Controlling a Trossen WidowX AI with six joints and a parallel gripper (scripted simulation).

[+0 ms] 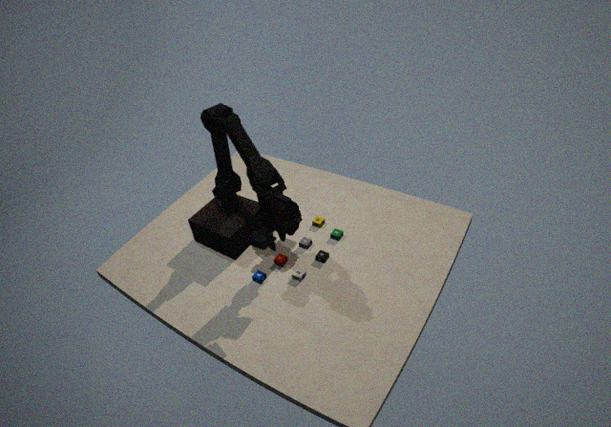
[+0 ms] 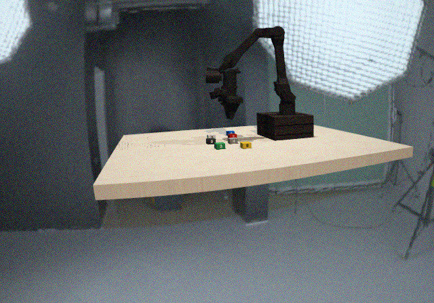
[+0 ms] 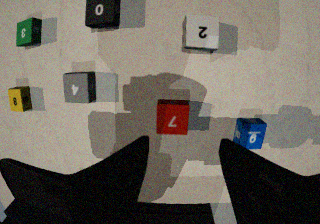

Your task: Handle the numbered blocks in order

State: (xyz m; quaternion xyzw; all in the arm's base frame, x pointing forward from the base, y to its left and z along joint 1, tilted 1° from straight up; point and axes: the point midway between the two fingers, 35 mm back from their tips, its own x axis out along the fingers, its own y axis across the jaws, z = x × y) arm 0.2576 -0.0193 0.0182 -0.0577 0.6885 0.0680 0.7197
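The red block lies 7 cm below my gripper tip and 1 cm behind it. From my gripper tip the other things lie so: white block 8 cm ahead, 7 cm below; blue block 9 cm to the right, 7 cm below, 1 cm behind; grey block 11 cm to the left, 7 cm below.
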